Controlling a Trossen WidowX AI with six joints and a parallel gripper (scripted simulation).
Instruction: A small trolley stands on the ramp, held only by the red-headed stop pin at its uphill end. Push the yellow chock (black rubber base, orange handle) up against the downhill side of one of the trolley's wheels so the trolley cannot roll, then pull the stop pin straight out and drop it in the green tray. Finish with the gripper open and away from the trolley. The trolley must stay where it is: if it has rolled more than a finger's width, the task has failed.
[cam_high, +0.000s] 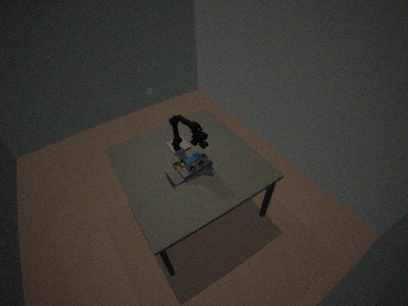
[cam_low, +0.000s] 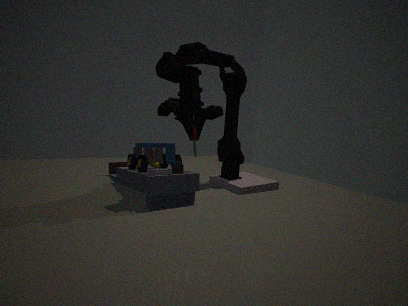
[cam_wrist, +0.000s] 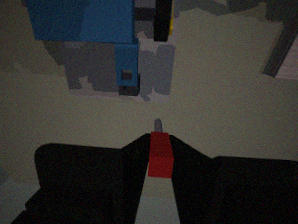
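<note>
The green tray lies 6 cm behind my gripper tip, 22 cm to the right of it and 19 cm below it. Also, from my gripper tip: grey ramp (6 cm ahead, 13 cm to the right, 13 cm below); then red-headed stop pin (right at my gripper tip); then blue trolley (6 cm ahead, 14 cm to the right, 7 cm below).
</note>
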